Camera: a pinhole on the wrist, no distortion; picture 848 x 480 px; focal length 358.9 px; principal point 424.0 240.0 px. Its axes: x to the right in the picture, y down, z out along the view. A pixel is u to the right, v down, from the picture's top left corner.
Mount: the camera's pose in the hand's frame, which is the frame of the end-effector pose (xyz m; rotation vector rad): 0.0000 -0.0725 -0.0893 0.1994 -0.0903 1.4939
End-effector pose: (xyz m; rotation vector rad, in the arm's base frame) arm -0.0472 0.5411 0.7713 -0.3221 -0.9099 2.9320
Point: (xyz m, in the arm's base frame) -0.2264 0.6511 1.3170
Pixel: 282 195
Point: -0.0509 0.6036 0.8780
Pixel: 391 282
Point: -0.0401 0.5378 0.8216
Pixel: 633 329
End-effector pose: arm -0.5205 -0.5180 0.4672 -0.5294 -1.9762 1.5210
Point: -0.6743 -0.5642 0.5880
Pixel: 418 76
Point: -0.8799 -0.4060 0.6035
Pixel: outside the picture
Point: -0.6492 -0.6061 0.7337
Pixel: 181 94
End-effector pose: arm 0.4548 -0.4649 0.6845 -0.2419 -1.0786 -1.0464
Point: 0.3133 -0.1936 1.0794
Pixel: 662 170
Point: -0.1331 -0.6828 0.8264
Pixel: 141 89
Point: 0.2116 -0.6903 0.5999
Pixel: outside the picture
